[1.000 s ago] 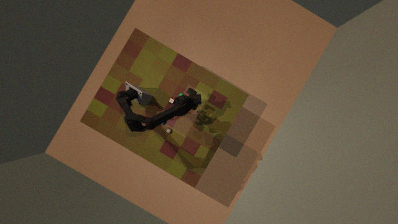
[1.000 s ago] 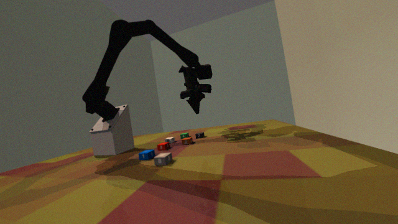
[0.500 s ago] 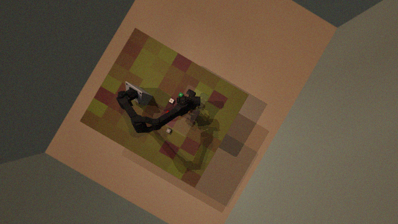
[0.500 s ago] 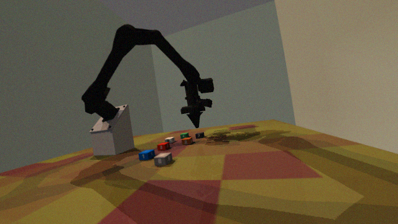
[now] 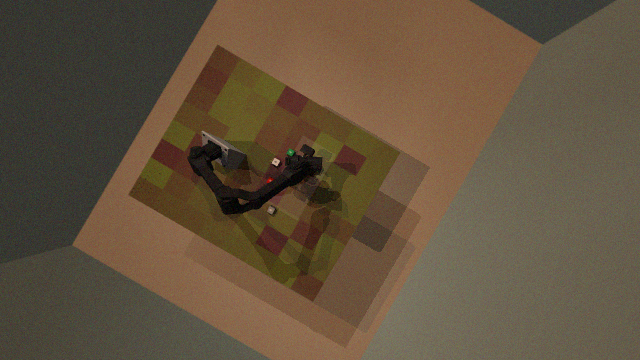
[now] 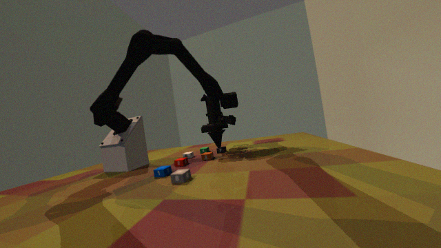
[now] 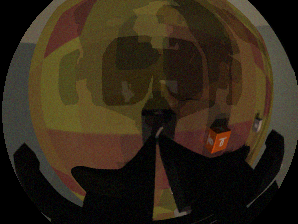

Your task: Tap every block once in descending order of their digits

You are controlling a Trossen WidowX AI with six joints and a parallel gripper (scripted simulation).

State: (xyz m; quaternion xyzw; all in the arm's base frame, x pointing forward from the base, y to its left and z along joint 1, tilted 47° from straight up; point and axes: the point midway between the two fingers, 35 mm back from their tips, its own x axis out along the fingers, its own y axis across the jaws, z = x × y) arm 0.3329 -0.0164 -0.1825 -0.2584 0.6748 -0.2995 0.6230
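Right now the black block is 1 cm below my gripper tip and 1 cm ahead of it. The rest, counted from my gripper tip: green block 8 cm behind, 3 cm to the left, 1 cm below; orange block 9 cm to the right, 2 cm behind, 1 cm below; white block 12 cm behind, 5 cm to the right, 1 cm below.
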